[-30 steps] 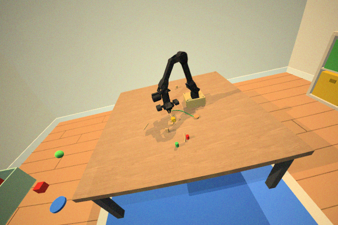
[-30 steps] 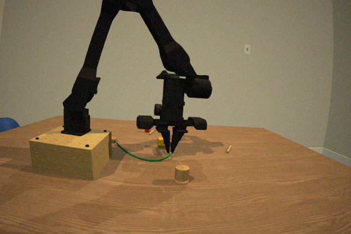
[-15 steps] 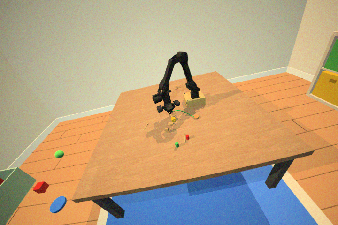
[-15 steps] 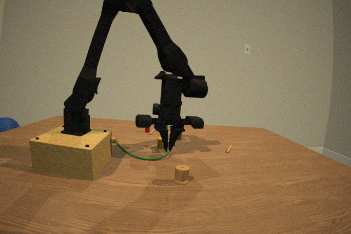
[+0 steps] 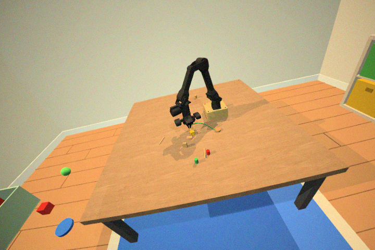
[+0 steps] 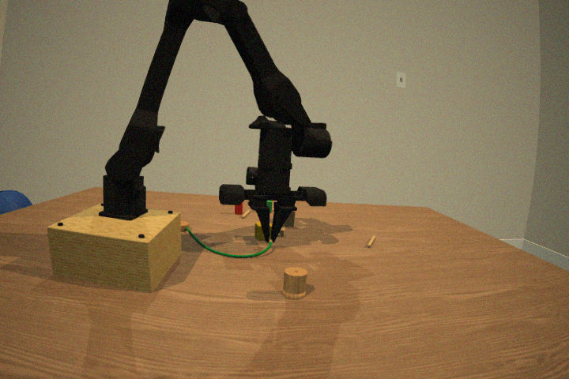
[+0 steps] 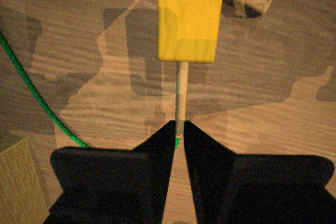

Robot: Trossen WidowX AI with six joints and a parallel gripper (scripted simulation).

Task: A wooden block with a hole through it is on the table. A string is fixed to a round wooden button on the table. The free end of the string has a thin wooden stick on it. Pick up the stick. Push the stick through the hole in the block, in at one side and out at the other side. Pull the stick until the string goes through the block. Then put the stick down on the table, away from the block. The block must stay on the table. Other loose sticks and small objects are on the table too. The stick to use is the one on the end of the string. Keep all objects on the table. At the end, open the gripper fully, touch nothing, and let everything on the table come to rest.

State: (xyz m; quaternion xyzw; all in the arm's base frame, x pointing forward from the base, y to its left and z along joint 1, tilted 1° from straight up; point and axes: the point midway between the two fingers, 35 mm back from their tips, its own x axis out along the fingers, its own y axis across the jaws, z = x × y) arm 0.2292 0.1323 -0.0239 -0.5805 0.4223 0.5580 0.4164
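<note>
The thin wooden stick is 10 mm to the left of my gripper tip. Also, from my gripper tip: yellow block (60 mm to the left, 20 mm behind); plain block (100 mm to the left, 10 mm below); wooden cylinder (190 mm to the right, 50 mm ahead).
</note>
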